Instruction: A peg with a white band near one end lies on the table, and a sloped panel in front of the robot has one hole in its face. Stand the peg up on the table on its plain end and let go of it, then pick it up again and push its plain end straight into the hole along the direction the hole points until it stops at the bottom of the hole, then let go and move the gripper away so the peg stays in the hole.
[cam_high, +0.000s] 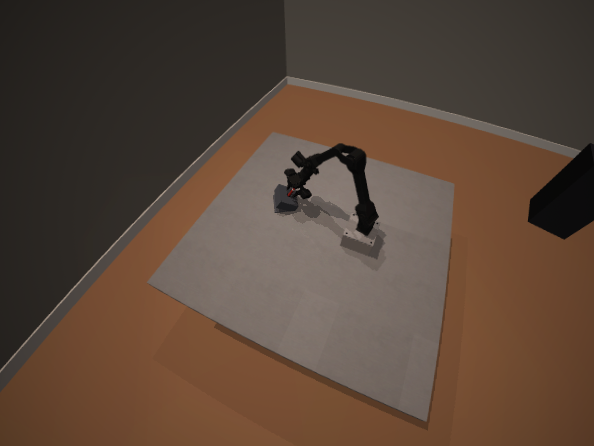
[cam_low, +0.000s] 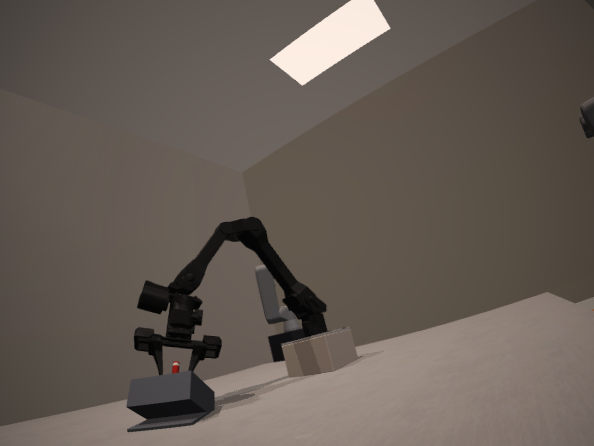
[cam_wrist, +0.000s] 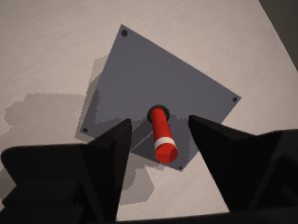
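The red peg is 1 cm behind my gripper tip, 1 cm to the right of it and 1 cm above it. Round my gripper tip: sloped panel 2 cm ahead, 1 cm to the left, 4 cm below.
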